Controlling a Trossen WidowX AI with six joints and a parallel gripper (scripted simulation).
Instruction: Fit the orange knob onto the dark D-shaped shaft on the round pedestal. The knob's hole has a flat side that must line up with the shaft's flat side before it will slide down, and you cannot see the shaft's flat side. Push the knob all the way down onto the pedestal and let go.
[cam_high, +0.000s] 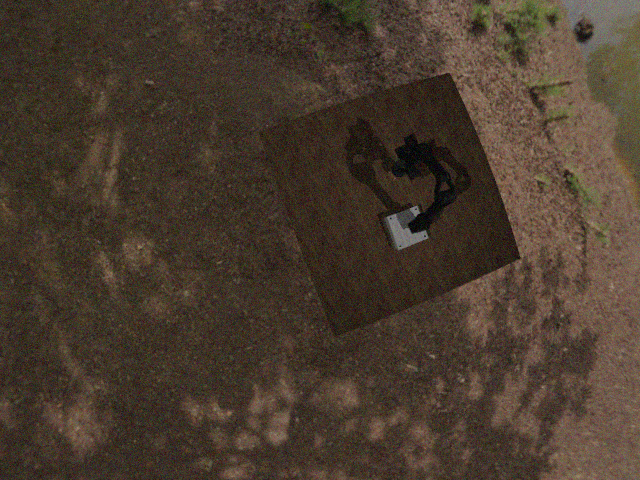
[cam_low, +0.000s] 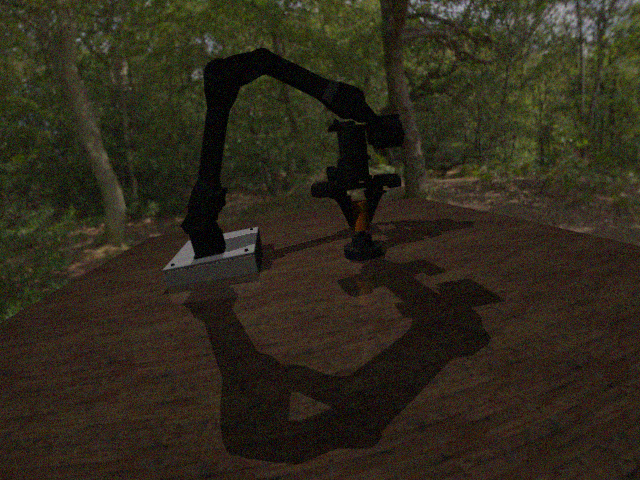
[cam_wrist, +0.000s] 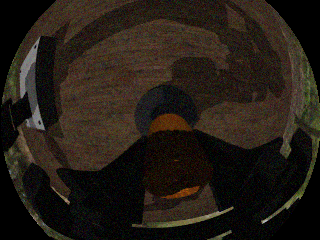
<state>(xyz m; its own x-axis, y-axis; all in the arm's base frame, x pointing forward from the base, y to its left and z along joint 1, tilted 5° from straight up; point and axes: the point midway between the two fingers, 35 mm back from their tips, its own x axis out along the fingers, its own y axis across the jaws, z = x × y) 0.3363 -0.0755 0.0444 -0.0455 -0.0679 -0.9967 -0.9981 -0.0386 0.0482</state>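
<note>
Now: the orange knob 20 mm above my gripper tip. Also, from my gripper tip: dark round pedestal: 40 mm below.
</note>
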